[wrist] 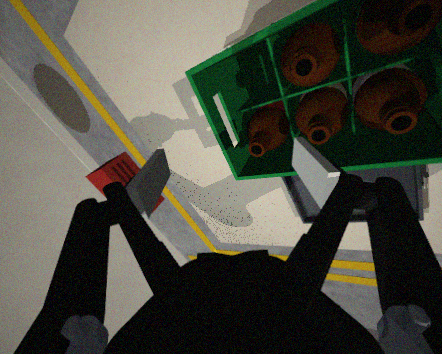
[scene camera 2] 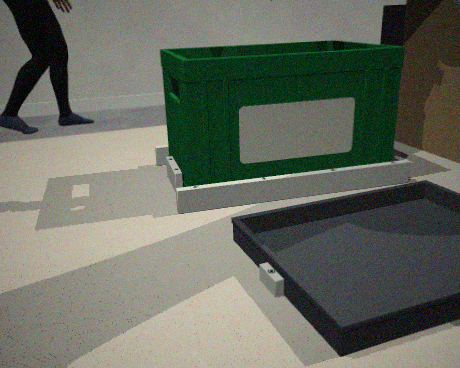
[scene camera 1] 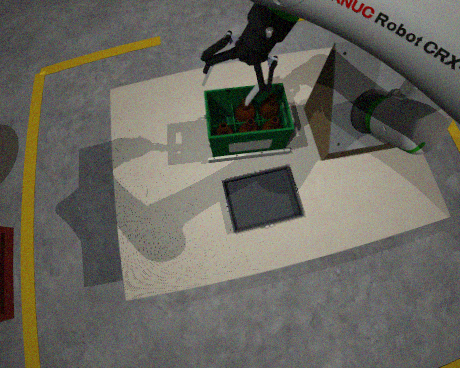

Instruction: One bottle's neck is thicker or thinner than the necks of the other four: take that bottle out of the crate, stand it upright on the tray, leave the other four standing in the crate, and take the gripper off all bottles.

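Seen in the pictures: gripper, fingertip midpoint: (wrist: 228,156) (scene camera 1: 225,92); arm's base at its link origin: (scene camera 1: 369,111).
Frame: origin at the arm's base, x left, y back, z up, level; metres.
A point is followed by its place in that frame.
The green crate (scene camera 1: 280,141) @(z -0.080, x -0.004, y -0.312 m) (scene camera 2: 210,125) @(z -0.074, x -0.036, y -0.526 m) (wrist: 220,80) @(z -0.071, x -0.191, y -0.523 m) holds five brown bottles standing upright. In the wrist view, three are in the row nearer the tray: left (wrist: 268,125) @(z -0.053, x -0.094, y -0.477 m), middle (wrist: 321,112) @(z -0.048, x -0.085, y -0.400 m) and right (wrist: 387,95) @(z -0.050, x -0.075, y -0.330 m). Two are in the far row: middle (wrist: 312,47) @(z -0.030, x -0.166, y -0.384 m) and right (wrist: 385,32) @(z -0.048, x -0.141, y -0.322 m). The far left compartment is empty. Perspective keeps me from telling which neck differs. The dark tray (scene camera 1: 262,200) @(z -0.169, x 0.164, y -0.421 m) (scene camera 2: 380,270) @(z -0.169, x 0.180, y -0.456 m) (wrist: 410,192) @(z -0.169, x 0.193, y -0.310 m) is empty. My gripper (scene camera 1: 227,89) @(z 0.090, x -0.125, y -0.471 m) (wrist: 228,156) @(z 0.090, x -0.125, y -0.471 m) is open and empty, above the crate's far left part, clear of the bottles.
A pale rail (scene camera 1: 250,155) @(z -0.148, x -0.008, y -0.416 m) (scene camera 2: 300,182) @(z -0.154, x -0.009, y -0.419 m) runs along the crate's front base. A brown and grey pedestal (scene camera 1: 325,105) @(z -0.012, x -0.065, y -0.138 m) stands right of the crate. A small pale block (scene camera 2: 271,279) @(z -0.162, x 0.162, y -0.555 m) sits at the tray's side. A red object (scene camera 1: 6,272) (wrist: 112,172) lies beyond the yellow floor line.
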